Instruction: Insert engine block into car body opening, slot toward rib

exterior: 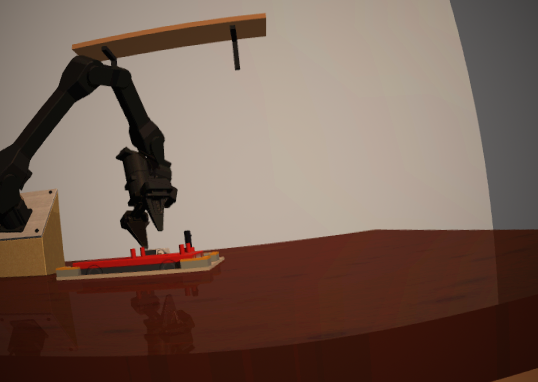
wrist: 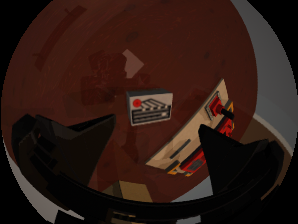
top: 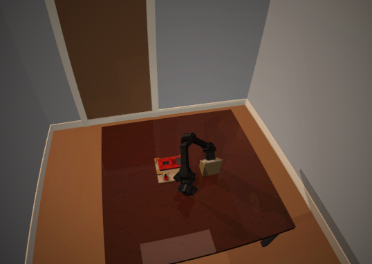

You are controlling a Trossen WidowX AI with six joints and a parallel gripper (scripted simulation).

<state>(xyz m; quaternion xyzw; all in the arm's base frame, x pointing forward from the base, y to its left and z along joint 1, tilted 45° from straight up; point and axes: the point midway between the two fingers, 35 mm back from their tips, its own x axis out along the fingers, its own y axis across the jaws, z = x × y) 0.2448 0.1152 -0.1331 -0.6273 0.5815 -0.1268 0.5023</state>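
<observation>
Right now my gripper tip is 40 mm above the engine block. From my gripper tip the other things lie so: black post (110 mm to the right, 110 mm ahead, 10 mm below).
</observation>
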